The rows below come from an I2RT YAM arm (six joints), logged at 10 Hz.
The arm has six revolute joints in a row. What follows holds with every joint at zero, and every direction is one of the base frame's. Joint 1 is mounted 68 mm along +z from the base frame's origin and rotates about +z. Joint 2 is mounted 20 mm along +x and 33.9 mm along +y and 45.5 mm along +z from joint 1 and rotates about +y. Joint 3 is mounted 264 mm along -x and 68.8 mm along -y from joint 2 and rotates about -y. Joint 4 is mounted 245 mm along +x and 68.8 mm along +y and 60 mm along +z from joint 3 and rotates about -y. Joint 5 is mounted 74 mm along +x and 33.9 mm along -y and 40.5 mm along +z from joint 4 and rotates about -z. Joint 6 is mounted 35.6 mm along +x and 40.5 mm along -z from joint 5 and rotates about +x. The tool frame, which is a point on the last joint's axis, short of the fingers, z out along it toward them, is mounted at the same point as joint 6; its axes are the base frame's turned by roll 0, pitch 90 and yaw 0 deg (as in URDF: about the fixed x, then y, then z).
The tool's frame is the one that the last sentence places.
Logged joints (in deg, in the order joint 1, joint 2, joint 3, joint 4, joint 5, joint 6), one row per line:
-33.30, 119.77, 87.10, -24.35, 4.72, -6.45
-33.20, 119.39, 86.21, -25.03, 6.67, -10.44
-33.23, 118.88, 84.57, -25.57, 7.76, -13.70
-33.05, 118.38, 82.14, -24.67, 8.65, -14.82
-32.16, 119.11, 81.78, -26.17, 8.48, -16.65
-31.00, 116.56, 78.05, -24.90, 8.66, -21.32
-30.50, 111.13, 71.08, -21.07, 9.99, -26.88
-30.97, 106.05, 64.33, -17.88, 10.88, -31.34
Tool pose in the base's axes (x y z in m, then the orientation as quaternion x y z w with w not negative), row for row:
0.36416, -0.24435, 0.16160, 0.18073, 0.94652, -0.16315, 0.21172
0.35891, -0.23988, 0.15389, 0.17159, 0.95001, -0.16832, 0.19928
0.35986, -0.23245, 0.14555, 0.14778, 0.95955, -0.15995, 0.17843
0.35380, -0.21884, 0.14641, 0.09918, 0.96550, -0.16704, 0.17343
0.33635, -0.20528, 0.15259, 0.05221, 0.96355, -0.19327, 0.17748
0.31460, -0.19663, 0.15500, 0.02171, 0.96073, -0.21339, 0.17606
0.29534, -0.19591, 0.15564, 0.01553, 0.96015, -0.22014, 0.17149
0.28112, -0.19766, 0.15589, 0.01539, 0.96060, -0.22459, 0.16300
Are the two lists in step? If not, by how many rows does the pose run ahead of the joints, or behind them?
The pose runs 2 rows ahead of the joints: the pose in row i belongs to the joints in row i + 2.
